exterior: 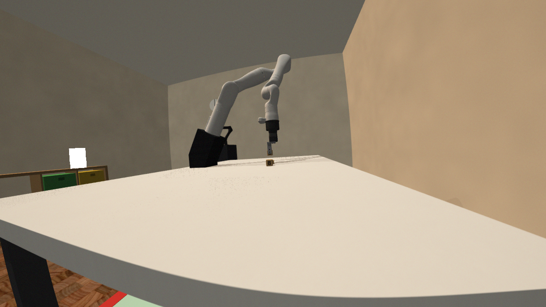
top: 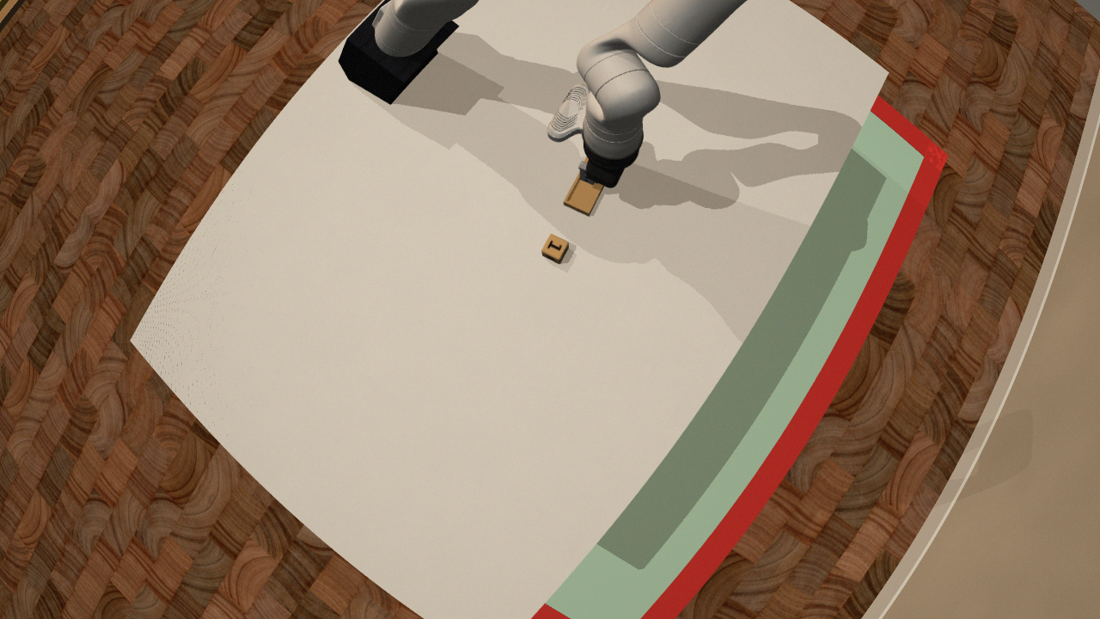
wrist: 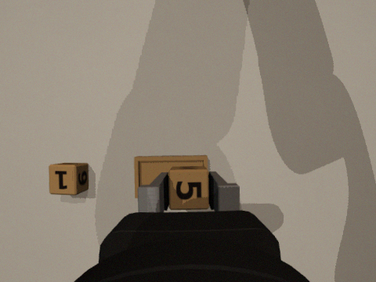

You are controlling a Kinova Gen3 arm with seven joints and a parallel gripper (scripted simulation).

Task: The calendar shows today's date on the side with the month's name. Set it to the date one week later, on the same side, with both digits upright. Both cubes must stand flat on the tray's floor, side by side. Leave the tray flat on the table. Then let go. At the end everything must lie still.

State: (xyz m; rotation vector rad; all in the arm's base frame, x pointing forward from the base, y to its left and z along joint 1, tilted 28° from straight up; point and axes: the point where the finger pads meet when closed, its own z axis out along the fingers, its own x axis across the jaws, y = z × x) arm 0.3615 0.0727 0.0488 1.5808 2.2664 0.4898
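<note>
My hand is 60 mm above the wooden tray and 20 mm to the left of it.
</note>
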